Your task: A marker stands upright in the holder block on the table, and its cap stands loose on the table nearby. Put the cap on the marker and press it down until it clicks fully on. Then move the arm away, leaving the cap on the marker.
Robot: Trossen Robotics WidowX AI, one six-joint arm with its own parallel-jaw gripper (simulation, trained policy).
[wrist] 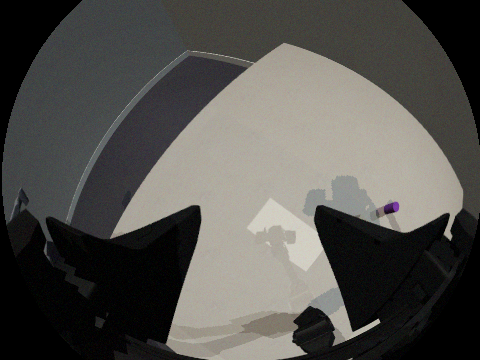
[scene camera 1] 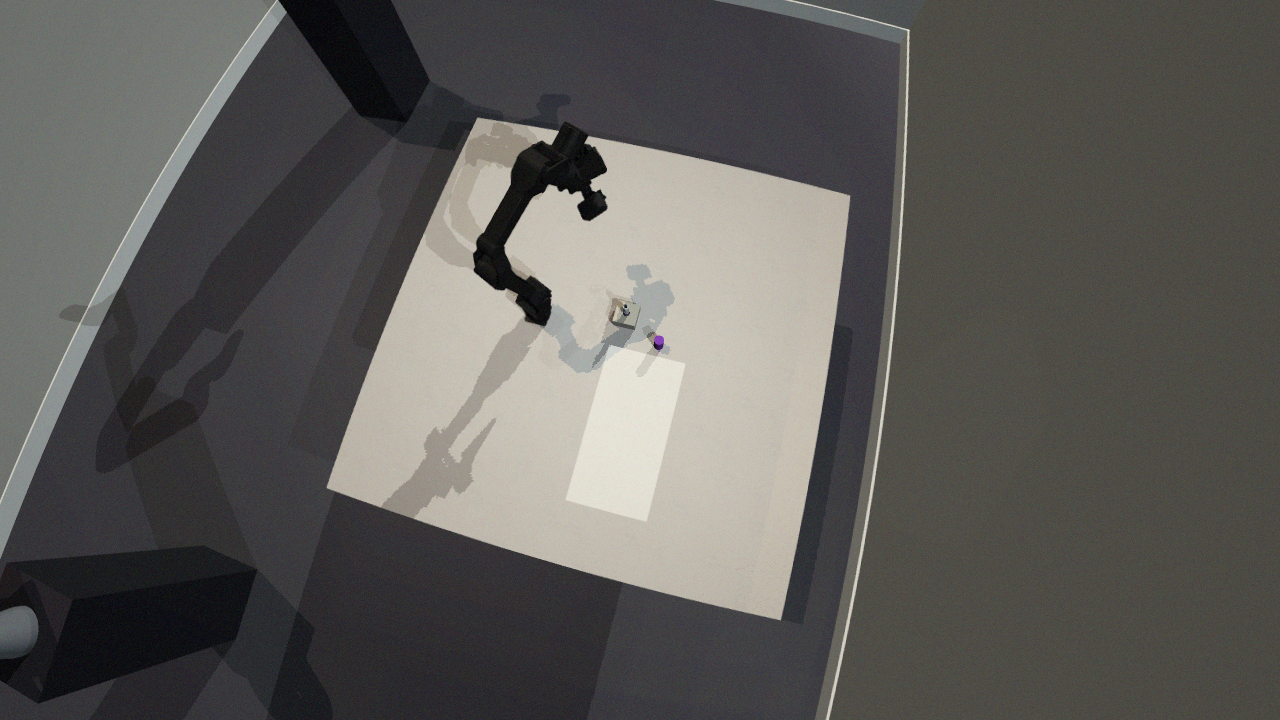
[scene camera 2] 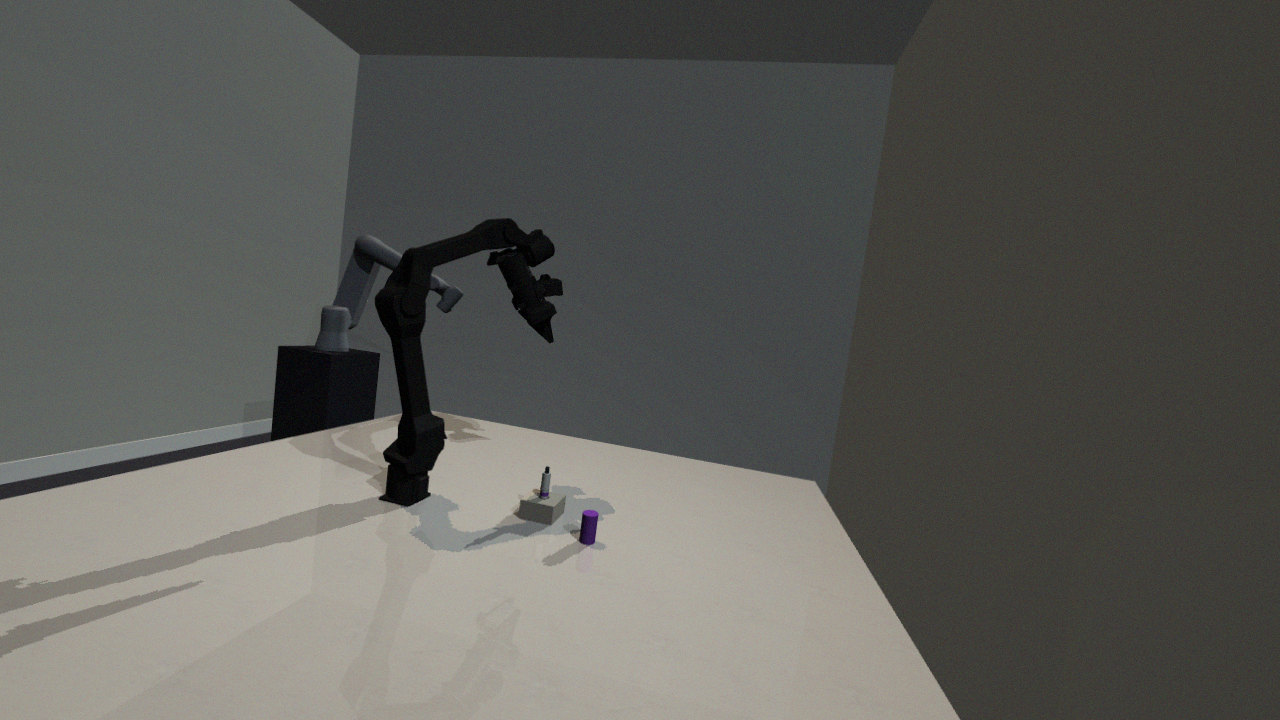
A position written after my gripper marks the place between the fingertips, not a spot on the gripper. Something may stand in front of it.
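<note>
There is my gripper [scene camera 2: 547,338], which I can also find as my gripper [wrist: 260,214] and again as my gripper [scene camera 1: 599,185]. I see a holder block too [scene camera 2: 528,511].
</note>
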